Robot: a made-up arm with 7 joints. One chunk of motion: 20 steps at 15 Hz.
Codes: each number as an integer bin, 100 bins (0 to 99) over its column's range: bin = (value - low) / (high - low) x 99, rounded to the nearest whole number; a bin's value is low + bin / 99 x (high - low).
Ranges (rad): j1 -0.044..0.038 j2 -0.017..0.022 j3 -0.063..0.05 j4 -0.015..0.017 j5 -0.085..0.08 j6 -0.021..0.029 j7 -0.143..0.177
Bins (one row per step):
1: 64 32 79 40 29 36 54
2: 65 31 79 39 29 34 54
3: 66 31 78 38 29 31 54
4: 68 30 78 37 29 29 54
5: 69 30 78 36 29 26 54
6: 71 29 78 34 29 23 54
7: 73 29 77 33 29 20 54
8: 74 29 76 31 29 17 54
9: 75 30 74 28 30 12 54
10: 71 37 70 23 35 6 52
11: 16 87 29 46 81 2 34
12: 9 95 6 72 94 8 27
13: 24 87 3 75 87 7 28
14: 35 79 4 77 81 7 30
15: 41 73 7 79 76 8 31
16: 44 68 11 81 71 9 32
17: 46 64 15 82 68 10 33
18: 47 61 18 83 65 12 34
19: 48 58 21 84 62 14 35
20: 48 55 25 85 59 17 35
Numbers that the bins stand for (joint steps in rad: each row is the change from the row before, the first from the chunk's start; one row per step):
1: 0.00901 -0.00439 0.02717 -0.00207 -0.03667 -0.00282 0.03155
2: 0.00984 -0.00479 0.02717 -0.00239 -0.03667 -0.00383 0.03155
3: 0.01067 -0.00479 0.02603 -0.00272 -0.03667 -0.00534 0.03155
4: 0.01232 -0.00518 0.02603 -0.00304 -0.03667 -0.00635 0.03155
5: 0.01315 -0.00518 0.02603 -0.00336 -0.03667 -0.00787 0.03155
6: 0.01481 -0.00558 0.02603 -0.00401 -0.03667 -0.00938 0.03155
7: 0.01646 -0.00558 0.02489 -0.00433 -0.03667 -0.01090 0.03155
8: 0.01729 -0.00558 0.02375 -0.00498 -0.03667 -0.01241 0.03155
9: 0.01812 -0.00518 0.02146 -0.00595 -0.03500 -0.01494 0.03155
10: 0.01481 -0.00242 0.01690 -0.00757 -0.02667 -0.01797 0.02508
11: -0.03075 0.01727 -0.02990 -0.00013 0.05000 -0.01999 -0.03310
12: -0.03655 0.02042 -0.05615 0.00827 0.07167 -0.01696 -0.05573
13: -0.02412 0.01727 -0.05958 0.00924 0.06000 -0.01746 -0.05249
14: -0.01501 0.01412 -0.05843 0.00989 0.05000 -0.01746 -0.04603
15: -0.01004 0.01176 -0.05501 0.01054 0.04167 -0.01696 -0.04280
16: -0.00756 0.00979 -0.05044 0.01118 0.03333 -0.01645 -0.03957
17: -0.00590 0.00821 -0.04588 0.01151 0.02833 -0.01595 -0.03633
18: -0.00507 0.00703 -0.04245 0.01183 0.02333 -0.01494 -0.03310
19: -0.00424 0.00585 -0.03903 0.01215 0.01833 -0.01393 -0.02987
20: -0.00424 0.00467 -0.03446 0.01247 0.01333 -0.01241 -0.02987

